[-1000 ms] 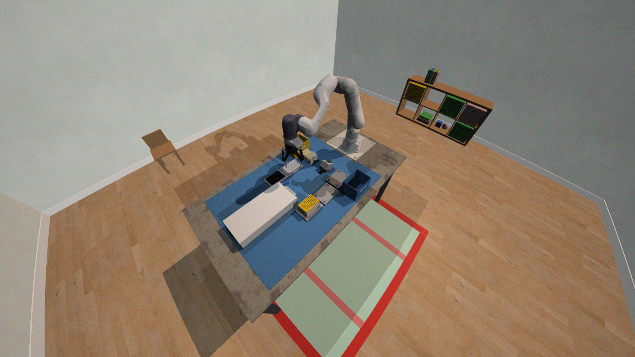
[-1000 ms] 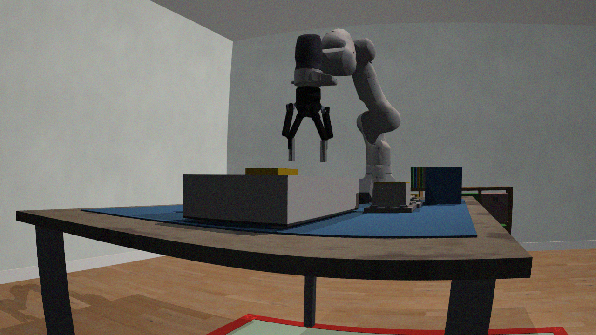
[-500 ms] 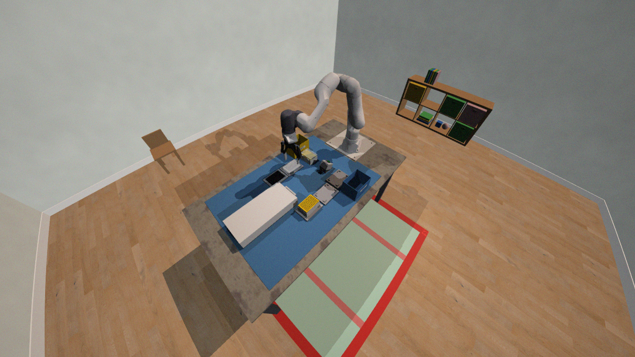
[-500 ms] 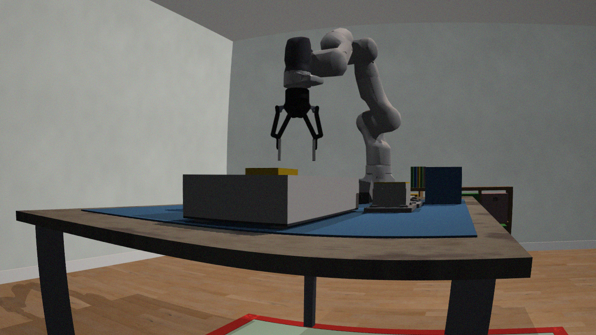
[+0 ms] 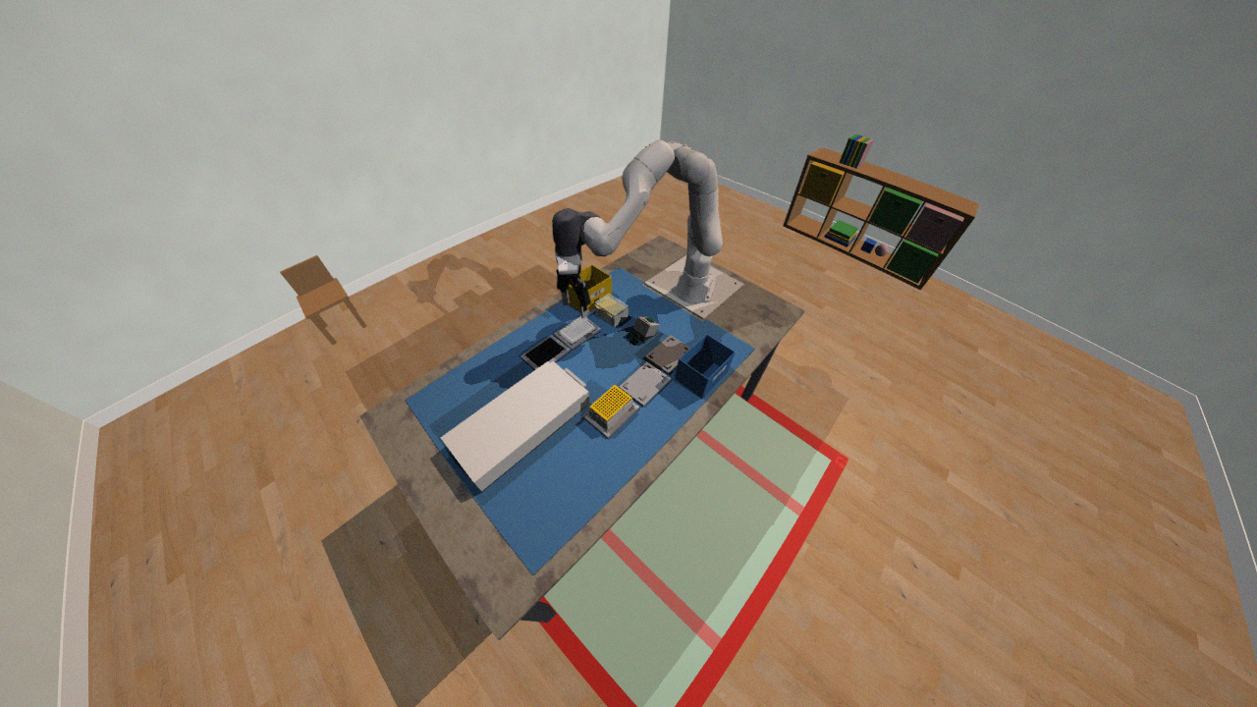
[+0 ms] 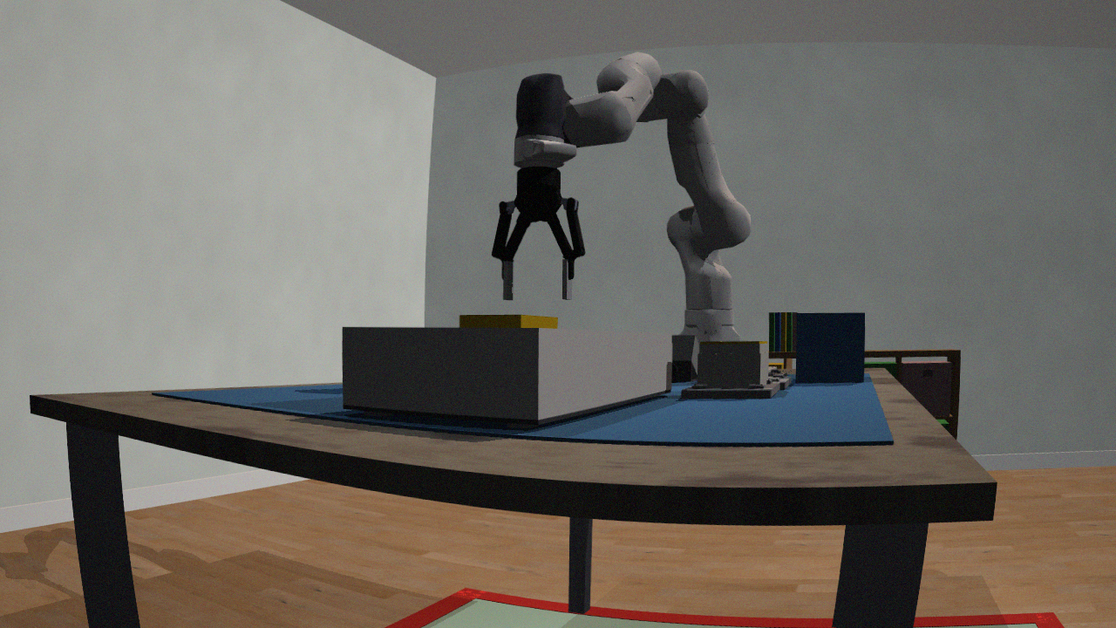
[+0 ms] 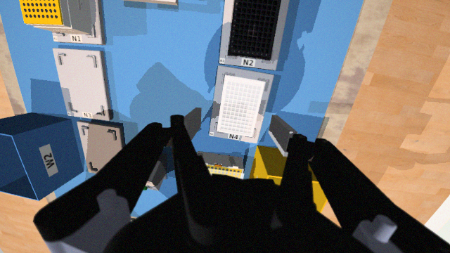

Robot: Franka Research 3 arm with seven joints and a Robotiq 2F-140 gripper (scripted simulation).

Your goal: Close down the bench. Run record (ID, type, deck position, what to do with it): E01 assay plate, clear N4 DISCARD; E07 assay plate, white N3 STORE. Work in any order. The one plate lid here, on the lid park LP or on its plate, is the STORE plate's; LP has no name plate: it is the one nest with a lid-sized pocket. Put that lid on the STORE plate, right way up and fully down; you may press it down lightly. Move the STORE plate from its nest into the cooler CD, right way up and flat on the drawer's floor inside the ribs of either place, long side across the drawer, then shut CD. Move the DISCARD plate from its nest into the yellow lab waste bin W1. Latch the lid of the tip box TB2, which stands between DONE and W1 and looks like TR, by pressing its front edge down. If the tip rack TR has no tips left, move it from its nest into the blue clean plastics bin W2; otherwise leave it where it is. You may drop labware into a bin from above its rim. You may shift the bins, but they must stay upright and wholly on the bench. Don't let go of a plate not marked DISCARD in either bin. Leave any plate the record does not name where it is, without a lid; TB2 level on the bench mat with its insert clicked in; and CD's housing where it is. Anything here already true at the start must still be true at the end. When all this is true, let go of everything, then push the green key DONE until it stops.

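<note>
My hand is 10 mm past the clear plate, 10 mm to the left of it and 150 mm above it. From my hand the other things lie so: yellow insert: 180 mm behind, 50 mm to the left, 110 mm below; TB2 lid: 180 mm behind, 50 mm to the left, 110 mm below; nest N4: 10 mm behind, 10 mm to the right, 160 mm below.
</note>
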